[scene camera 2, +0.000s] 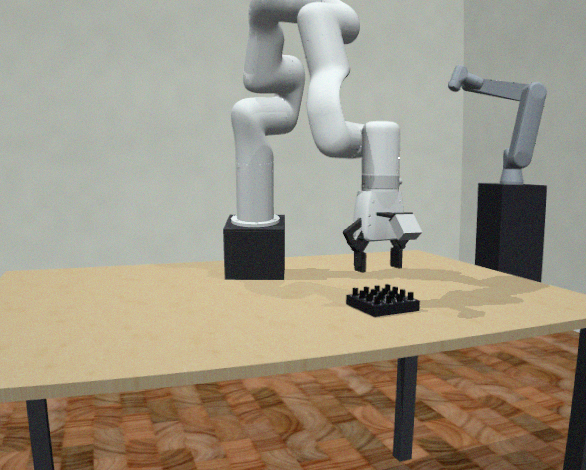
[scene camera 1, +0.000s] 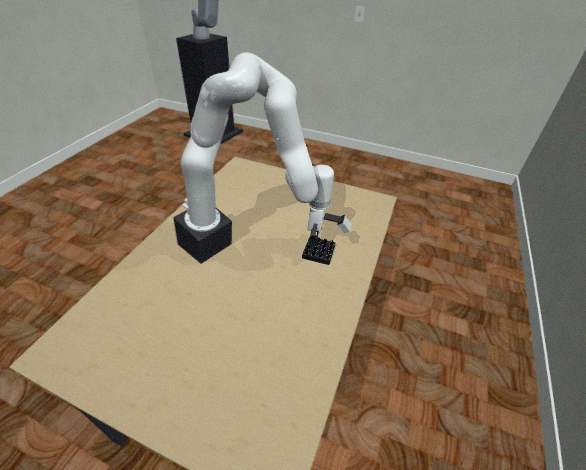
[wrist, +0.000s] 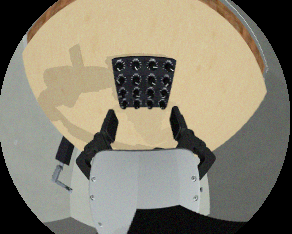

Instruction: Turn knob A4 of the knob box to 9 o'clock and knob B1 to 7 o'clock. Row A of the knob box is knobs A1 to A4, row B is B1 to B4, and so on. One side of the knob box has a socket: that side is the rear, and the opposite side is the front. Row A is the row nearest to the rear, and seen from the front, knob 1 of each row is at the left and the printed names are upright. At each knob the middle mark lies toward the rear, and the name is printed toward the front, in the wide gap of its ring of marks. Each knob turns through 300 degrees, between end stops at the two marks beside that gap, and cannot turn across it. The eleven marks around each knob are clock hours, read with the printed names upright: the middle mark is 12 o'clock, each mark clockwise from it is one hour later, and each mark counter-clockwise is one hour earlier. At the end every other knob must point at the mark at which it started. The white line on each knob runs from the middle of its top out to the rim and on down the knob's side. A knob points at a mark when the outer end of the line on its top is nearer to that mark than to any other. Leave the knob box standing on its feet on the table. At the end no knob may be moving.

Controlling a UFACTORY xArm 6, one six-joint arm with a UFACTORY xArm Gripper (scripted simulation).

Labels:
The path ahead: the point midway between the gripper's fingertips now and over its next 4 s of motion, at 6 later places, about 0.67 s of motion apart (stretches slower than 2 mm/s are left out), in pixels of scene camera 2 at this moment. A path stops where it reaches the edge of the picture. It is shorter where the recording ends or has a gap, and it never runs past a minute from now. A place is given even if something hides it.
My gripper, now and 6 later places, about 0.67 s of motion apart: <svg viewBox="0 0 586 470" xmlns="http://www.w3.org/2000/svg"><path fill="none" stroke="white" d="M378 269L373 267L365 265L366 265L368 264L371 263L375 261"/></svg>

